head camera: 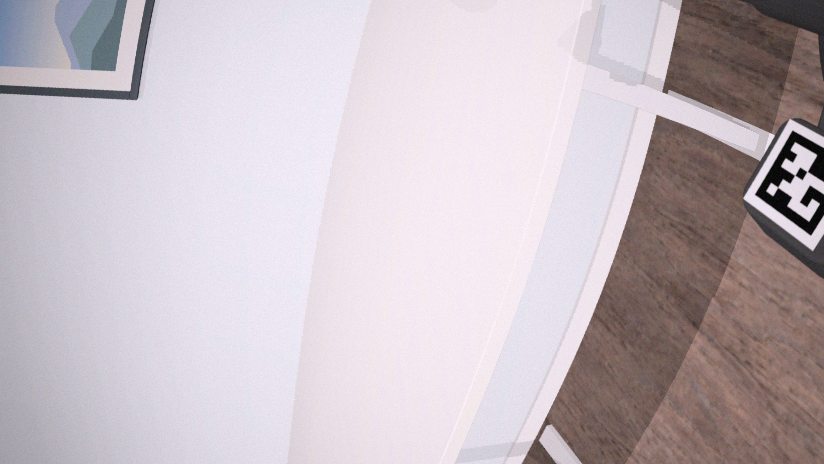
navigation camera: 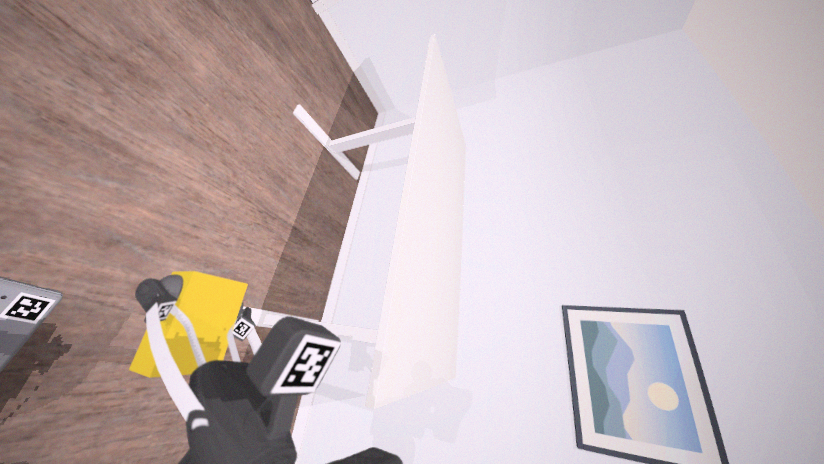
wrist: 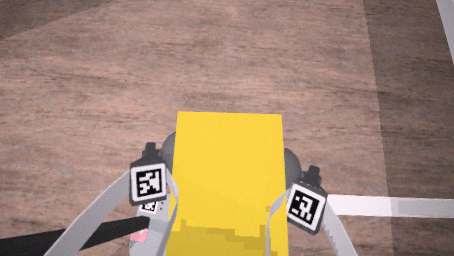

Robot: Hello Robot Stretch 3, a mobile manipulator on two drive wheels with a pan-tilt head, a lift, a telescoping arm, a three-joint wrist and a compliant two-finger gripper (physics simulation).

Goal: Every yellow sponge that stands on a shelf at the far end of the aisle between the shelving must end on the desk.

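Frame: origin at the robot's base, x ahead, y left, z up, level; millimetres.
Seen in the pictures: gripper, fingertip midpoint: (navigation camera: 199,293) (wrist: 231,159).
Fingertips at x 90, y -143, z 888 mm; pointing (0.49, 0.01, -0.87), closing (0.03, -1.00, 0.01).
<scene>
A point is followed by its place in that frame.
A yellow sponge (navigation camera: 210,311) {x 73, y -143, z 933 mm} (wrist: 230,150) {x 87, y -142, z 932 mm} is held between the fingertips of my gripper (navigation camera: 201,305) {x 90, y -142, z 889 mm} (wrist: 231,159) {x 90, y -142, z 889 mm}, which is shut on it. In the wrist view the sponge reaches from between the fingers down past the bottom edge. The white desk (head camera: 426,219) {x 388, y -720, z 950 mm} (navigation camera: 429,230) {x 520, y -678, z 950 mm} stands along the wall. In the navigation view the gripper and sponge show over the floor on the front side of the desk, near its lower end in that view, apart from the desk top. In the head camera view the fingers and the sponge do not show. The shelving does not show.
White desk legs (head camera: 709,121) {x 143, y -859, z 265 mm} (navigation camera: 371,135) {x 1360, y -732, z 397 mm} (wrist: 415,206) {x 151, y -858, z 130 mm} with foot bars stand on the brown wood floor (head camera: 749,345) {x 599, y -599, z 0 mm} (navigation camera: 172,144) {x 654, y -127, z 0 mm} (wrist: 250,60) {x 740, y -142, z 0 mm}. A framed picture (head camera: 92,40) {x 306, y -1272, z 1572 mm} (navigation camera: 640,380) {x 158, y -1290, z 1682 mm} hangs on the wall. Part of my grey base (navigation camera: 23,317) {x -23, y -135, z 160 mm} (wrist: 150,230) {x -90, y 104, z 160 mm} shows beside the gripper.
</scene>
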